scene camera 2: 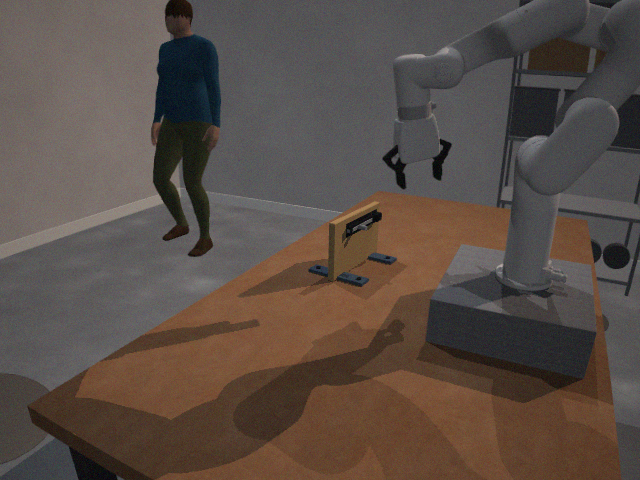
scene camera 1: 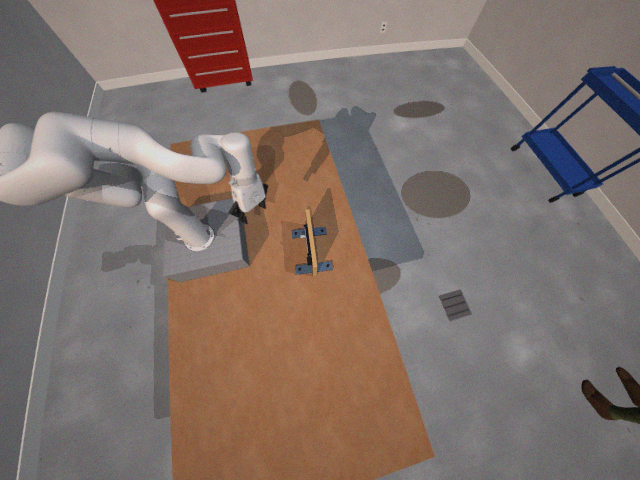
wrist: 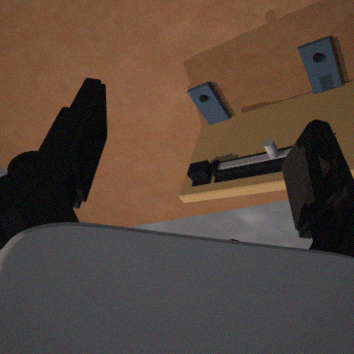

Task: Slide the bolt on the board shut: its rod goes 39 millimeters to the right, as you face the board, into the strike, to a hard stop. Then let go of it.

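Places are measured from the arm's base along level axes (x back, y right, z up), in centimetres.
Where they show: gripper, between the fingertips: (scene camera 2: 419, 183) (scene camera 1: 253, 214) (wrist: 204, 124); arm's base, origin of its link: (scene camera 2: 523, 277) (scene camera 1: 200, 237).
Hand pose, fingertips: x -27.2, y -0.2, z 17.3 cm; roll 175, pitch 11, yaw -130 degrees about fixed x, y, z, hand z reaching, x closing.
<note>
Each offset is from my fingertips to the top centre of the thing. "*": to the spot under its first point. Level surfaces: height alone.
The upright wooden board {dx -20.6, dy +4.7, dz -12.1 cm} (scene camera 1: 312, 249) (scene camera 2: 356, 251) (wrist: 240, 132) carries a black bolt housing with a grey rod {dx -18.1, dy +6.8, dz -13.7 cm} (wrist: 245, 161). The bolt's light grey knob {dx -17.2, dy +3.0, dz -15.0 cm} (scene camera 1: 303, 236) (scene camera 2: 363, 227) (wrist: 270, 148) sticks out on the robot's side. The black strike block {* dx -18.4, dy +13.5, dz -14.9 cm} (scene camera 2: 378, 215) (wrist: 200, 172) sits near the board's end, with a narrow gap to the housing in the wrist view. My gripper (scene camera 1: 253, 212) (scene camera 2: 419, 182) (wrist: 204, 124) is open and empty. It is high above the table on the robot's side, apart from board and knob. One finger hides part of the bolt in the wrist view.
Blue feet (scene camera 1: 313, 267) (scene camera 2: 352, 279) (wrist: 322, 65) hold the board on the wooden table {dz -28.4 cm} (scene camera 1: 289, 361) (scene camera 2: 310, 315). The robot stands on a grey block (scene camera 1: 206, 266) (scene camera 2: 509, 330). A person (scene camera 2: 188, 82), a red cabinet (scene camera 1: 211, 46) and a blue cart (scene camera 1: 560, 160) stand beyond the table.
</note>
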